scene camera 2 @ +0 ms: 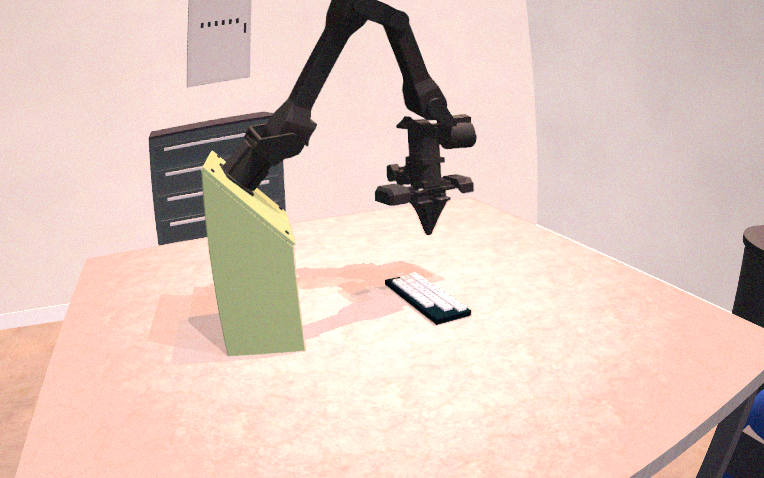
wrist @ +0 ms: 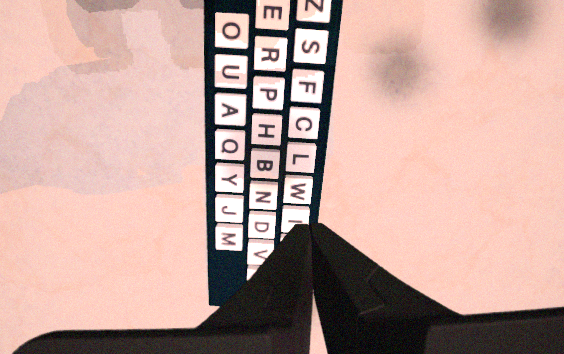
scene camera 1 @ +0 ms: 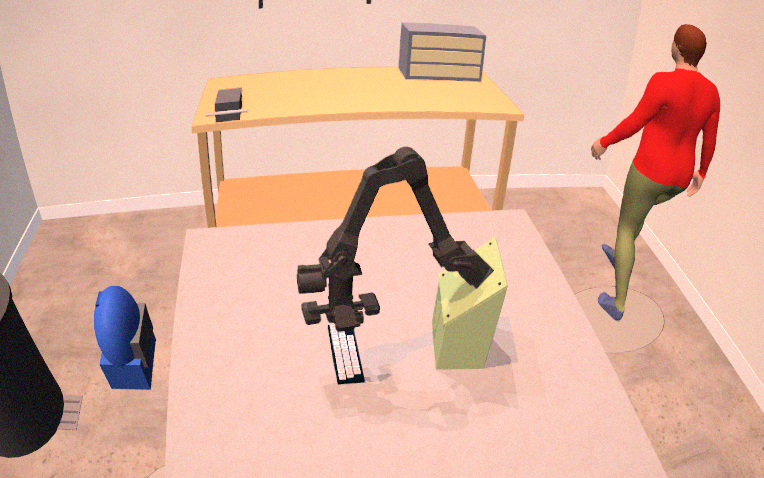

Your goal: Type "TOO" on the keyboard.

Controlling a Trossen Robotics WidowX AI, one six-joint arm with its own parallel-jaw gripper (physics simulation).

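Frame: origin at the arm's base, x left, y back, z up, level; metres.
Seen in the pictures: gripper, between the fingertips: (scene camera 2: 428, 234) (wrist: 308, 236); arm's base, origin of its link: (scene camera 2: 235, 180) (scene camera 1: 480, 274).
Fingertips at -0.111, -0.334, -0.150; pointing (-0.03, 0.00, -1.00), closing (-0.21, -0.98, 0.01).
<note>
Pixels of each thing's top centre, then the offset from my fingertips to it, as dx, dy, dz. Level surfaces: height alone.
- dark keyboard, centre of its top: (wrist: 264, 173) (scene camera 2: 425, 291) (scene camera 1: 345, 350) -0.014, +0.023, -0.103
- I key, centre of its top: (wrist: 295, 221) -0.050, +0.013, -0.103
- O key, centre of its top: (wrist: 231, 30) +0.067, +0.017, -0.103
- table, height of its surface: dz -0.120
A dark keyboard (scene camera 1: 345, 353) (scene camera 2: 431, 298) (wrist: 227, 280) with white letter keys in three rows lies flat on the table. My gripper (scene camera 2: 428, 232) (wrist: 308, 236) is shut and empty, pointing down. It hangs above the table, apart from the keyboard in scene camera 2. In the wrist view the fingertips overlap the keyboard's right edge, just below the I key (wrist: 295, 218). The O key (wrist: 231, 31) is at the upper left of the wrist view. The T key is hidden behind the fingers, apart from perhaps a sliver. The fingertips are hidden in scene camera 1.
The arm's green pedestal (scene camera 1: 466, 332) (scene camera 2: 253, 281) stands on the table (scene camera 1: 236, 394) (scene camera 2: 394, 405) beside the keyboard. A wooden workbench (scene camera 1: 338, 93) stands behind. A person in red (scene camera 1: 670, 129) is at the right, and a blue object (scene camera 1: 117, 326) is at the left.
</note>
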